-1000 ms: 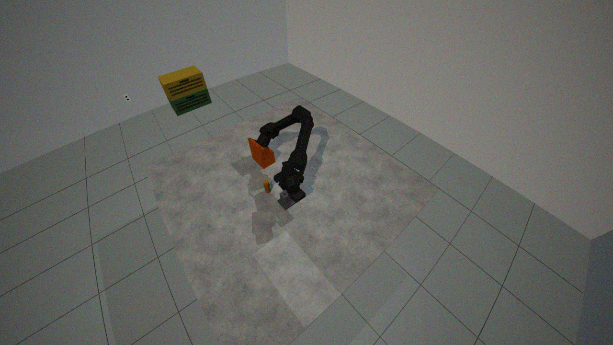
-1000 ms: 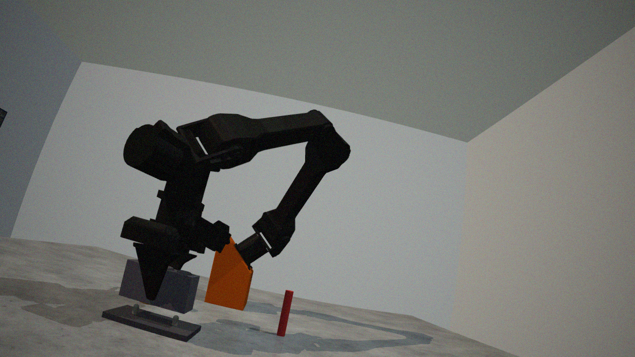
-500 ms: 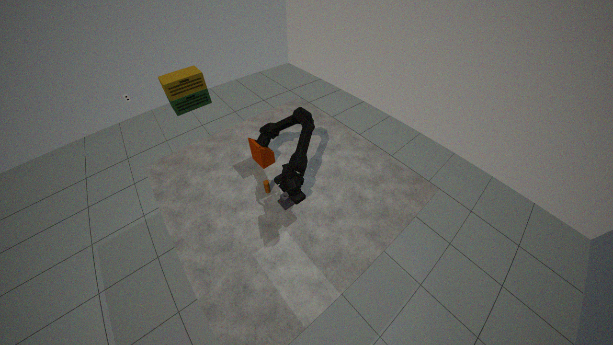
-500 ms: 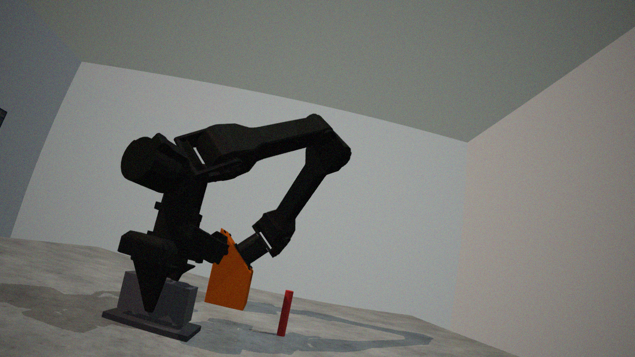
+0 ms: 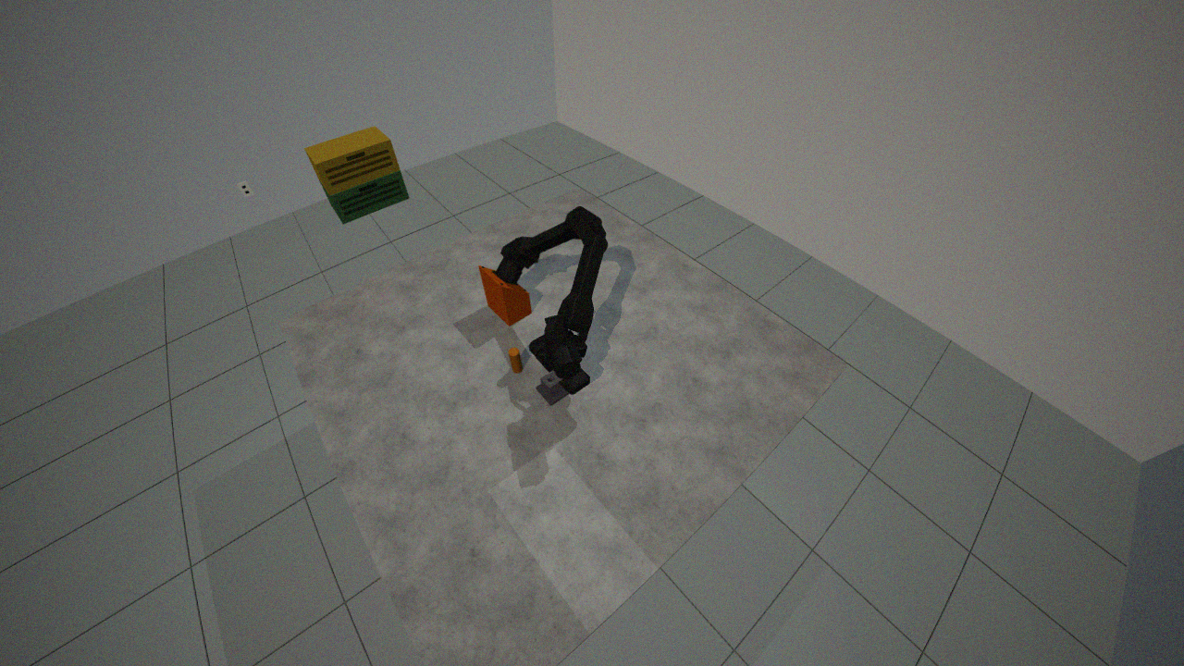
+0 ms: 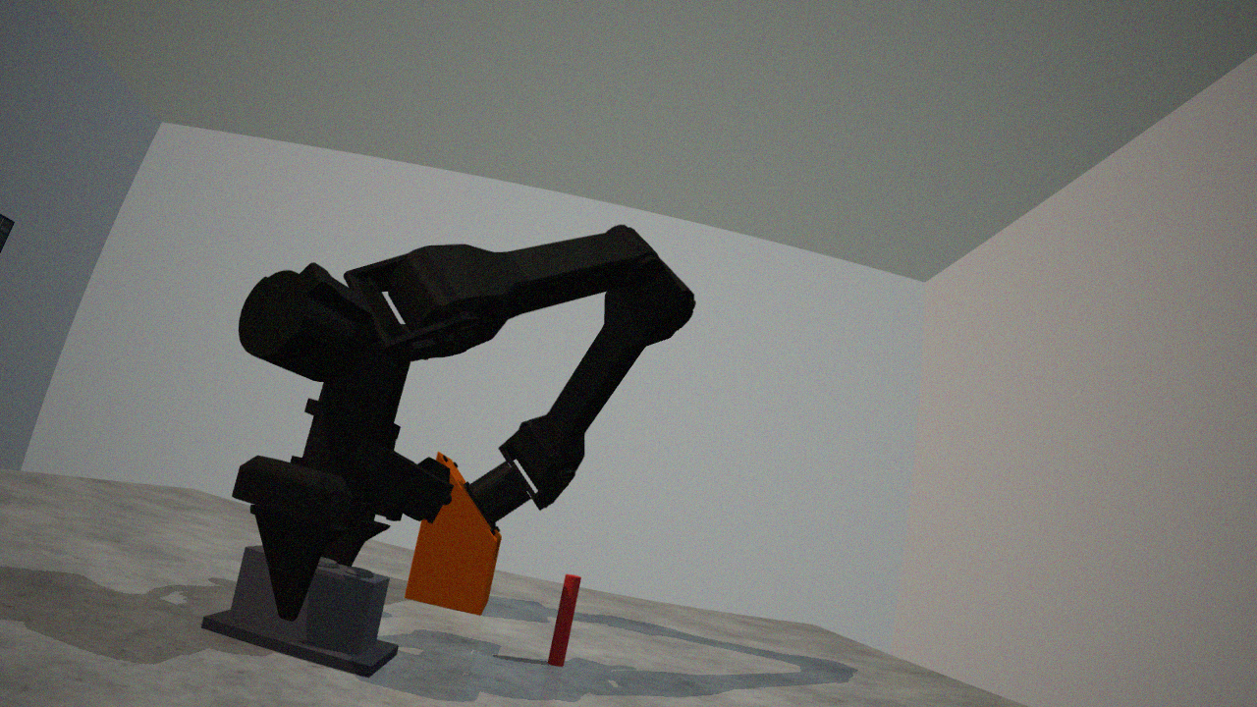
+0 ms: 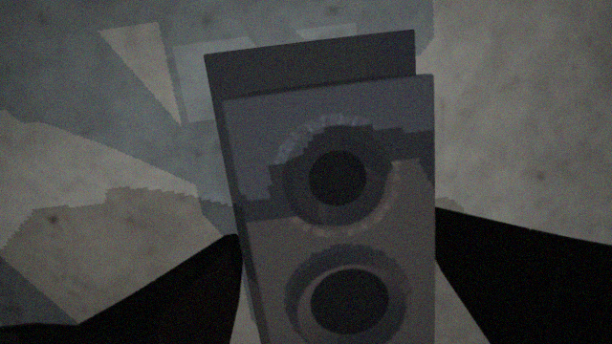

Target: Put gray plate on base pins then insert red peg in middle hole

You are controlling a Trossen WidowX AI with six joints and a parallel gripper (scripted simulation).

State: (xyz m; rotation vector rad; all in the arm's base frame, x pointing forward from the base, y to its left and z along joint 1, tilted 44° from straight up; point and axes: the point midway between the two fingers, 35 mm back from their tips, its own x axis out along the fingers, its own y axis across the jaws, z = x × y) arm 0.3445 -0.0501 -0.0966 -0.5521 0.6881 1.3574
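Right now my gripper tip is 2 cm below the gray plate. From my gripper tip the other things lie so: small orange cylinder: 13 cm behind, 4 cm to the right, 2 cm above; red peg: 10 cm behind, 20 cm to the left, 2 cm above.
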